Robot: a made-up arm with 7 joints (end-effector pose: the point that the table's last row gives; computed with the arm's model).
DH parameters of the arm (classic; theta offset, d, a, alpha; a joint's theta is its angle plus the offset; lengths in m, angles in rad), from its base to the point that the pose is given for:
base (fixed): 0 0.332 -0.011 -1.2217
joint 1: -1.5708 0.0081 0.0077 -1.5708
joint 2: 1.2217 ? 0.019 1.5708
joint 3: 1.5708 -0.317 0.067 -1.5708
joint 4: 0 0.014 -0.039 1.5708
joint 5: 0 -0.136 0.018 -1.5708
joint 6: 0 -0.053 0.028 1.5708
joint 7: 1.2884 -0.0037 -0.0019 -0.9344
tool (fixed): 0.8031 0.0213 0 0
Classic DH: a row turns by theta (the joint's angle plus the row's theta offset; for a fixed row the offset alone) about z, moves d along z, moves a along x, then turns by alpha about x.
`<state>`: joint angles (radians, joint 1 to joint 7).
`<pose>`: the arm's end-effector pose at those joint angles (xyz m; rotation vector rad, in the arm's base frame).
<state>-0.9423 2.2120 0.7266 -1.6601 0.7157 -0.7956 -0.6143</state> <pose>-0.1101 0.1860 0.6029 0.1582 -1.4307 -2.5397</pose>
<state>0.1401 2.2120 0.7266 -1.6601 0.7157 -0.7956 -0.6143</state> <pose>0.1111 0.1908 0.5899 -0.6981 -0.8631 -1.8213</pose>
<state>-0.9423 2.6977 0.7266 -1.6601 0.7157 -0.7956 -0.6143</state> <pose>-0.1907 0.0568 0.6182 0.5916 -0.9598 -2.4382</pose>
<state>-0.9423 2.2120 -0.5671 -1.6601 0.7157 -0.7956 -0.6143</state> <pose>0.0709 0.2846 0.5191 -0.6232 -1.0166 -1.4307</pose>
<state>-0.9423 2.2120 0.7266 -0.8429 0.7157 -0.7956 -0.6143</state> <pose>-0.1292 0.2756 0.6249 0.0834 -2.4417 -1.8839</pose>
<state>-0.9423 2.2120 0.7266 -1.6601 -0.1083 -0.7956 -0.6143</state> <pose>-0.0899 0.2109 0.6223 1.1004 -1.2781 -1.9780</pose>
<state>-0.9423 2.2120 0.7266 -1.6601 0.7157 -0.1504 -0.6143</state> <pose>-0.1148 0.1755 0.6028 -0.1465 -1.8770 -1.8607</pose>
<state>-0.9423 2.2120 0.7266 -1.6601 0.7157 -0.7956 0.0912</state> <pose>-0.0991 0.1821 0.6052 -0.6672 -0.8860 -2.5078</pose>
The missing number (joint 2, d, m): -0.043
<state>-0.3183 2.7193 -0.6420 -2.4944 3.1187 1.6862 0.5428</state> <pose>0.1106 0.1625 0.5667 -0.0840 0.4209 2.9119</pose>
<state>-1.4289 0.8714 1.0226 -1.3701 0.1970 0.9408 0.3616</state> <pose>0.2200 0.2587 0.4914 2.1467 1.1327 -0.2004</pose>
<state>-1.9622 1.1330 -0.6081 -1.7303 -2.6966 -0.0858 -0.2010</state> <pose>0.2397 0.1029 0.6524 2.2762 -1.5796 -0.6634</pose>
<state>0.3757 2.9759 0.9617 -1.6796 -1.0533 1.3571 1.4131</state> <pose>0.2595 -0.0472 0.6724 -1.0848 -1.5020 -2.0942</pose>
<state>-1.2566 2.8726 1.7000 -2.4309 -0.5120 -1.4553 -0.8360</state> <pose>-0.3220 0.0055 0.3954 -2.6735 -1.0646 0.4253</pose>
